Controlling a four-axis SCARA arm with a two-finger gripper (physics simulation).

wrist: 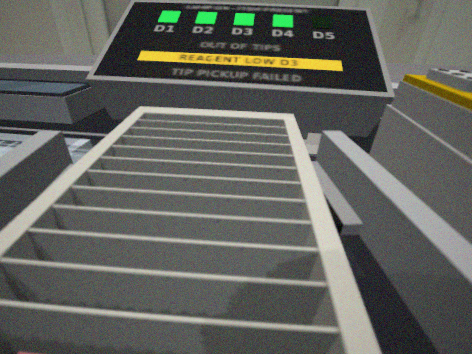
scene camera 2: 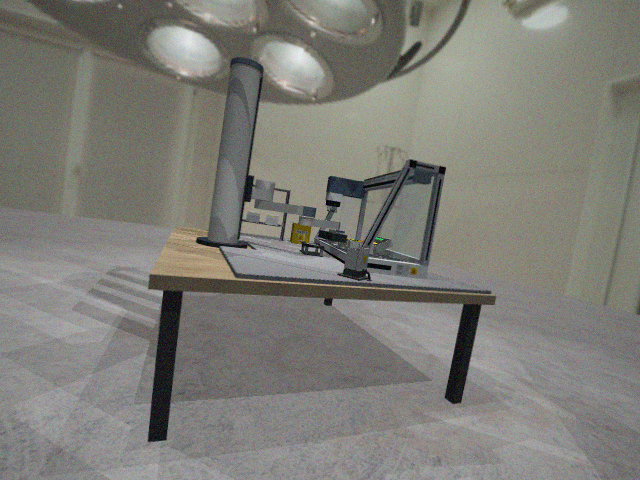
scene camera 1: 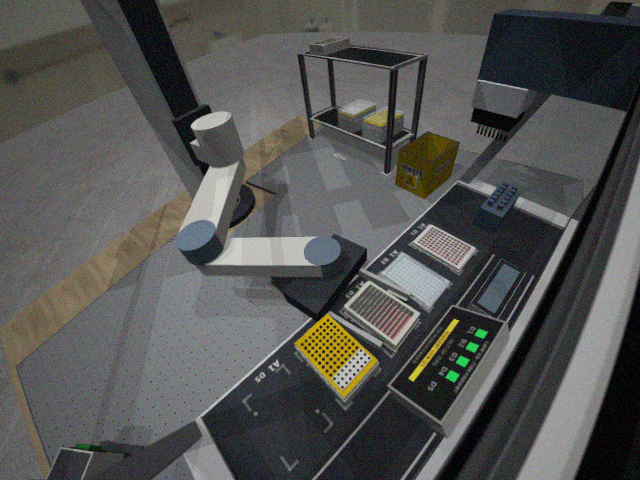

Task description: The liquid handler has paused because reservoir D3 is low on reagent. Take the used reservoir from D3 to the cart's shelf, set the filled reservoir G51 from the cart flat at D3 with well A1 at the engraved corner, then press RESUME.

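Note:
The used reservoir, a pale tray with cross ribs and a little pink liquid, sits at D3. My gripper is open, with one finger along each long side of it. In the wrist view a gap shows at the right finger, and the left rim hides the left pad. A pale tray, probably G51, stands on the cart's top shelf; its label is unreadable. The console shows REAGENT LOW D3, with lamps D1 to D4 lit and D5 dark. I cannot identify RESUME.
A yellow tip rack stands at D4, close beside the right finger in the wrist view. A clear plate stands at D2 and another plate at D1. A yellow waste bin stands near the cart. The pipetting head hangs at the right.

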